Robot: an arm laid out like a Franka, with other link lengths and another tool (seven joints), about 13 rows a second.
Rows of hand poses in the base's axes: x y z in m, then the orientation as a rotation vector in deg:
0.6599, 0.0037, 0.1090, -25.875, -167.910, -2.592
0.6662, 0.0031, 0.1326, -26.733, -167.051, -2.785
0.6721, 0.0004, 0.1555, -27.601, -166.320, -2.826
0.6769, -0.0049, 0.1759, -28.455, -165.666, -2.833
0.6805, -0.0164, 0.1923, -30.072, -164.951, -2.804
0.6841, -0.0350, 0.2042, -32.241, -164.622, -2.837
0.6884, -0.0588, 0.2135, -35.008, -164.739, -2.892
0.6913, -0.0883, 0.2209, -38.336, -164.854, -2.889
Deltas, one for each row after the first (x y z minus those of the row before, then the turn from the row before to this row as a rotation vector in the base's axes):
0.0063, -0.0006, 0.0236, 0.188, 0.702, -0.659
0.0059, -0.0027, 0.0229, 0.066, 0.589, -0.648
0.0048, -0.0053, 0.0204, 0.031, 0.515, -0.633
0.0036, -0.0115, 0.0164, -0.058, 0.459, -1.150
0.0036, -0.0186, 0.0119, -0.146, -0.029, -1.484
0.0043, -0.0238, 0.0093, -0.284, -0.593, -1.827
0.0029, -0.0295, 0.0074, -0.391, -0.730, -2.180

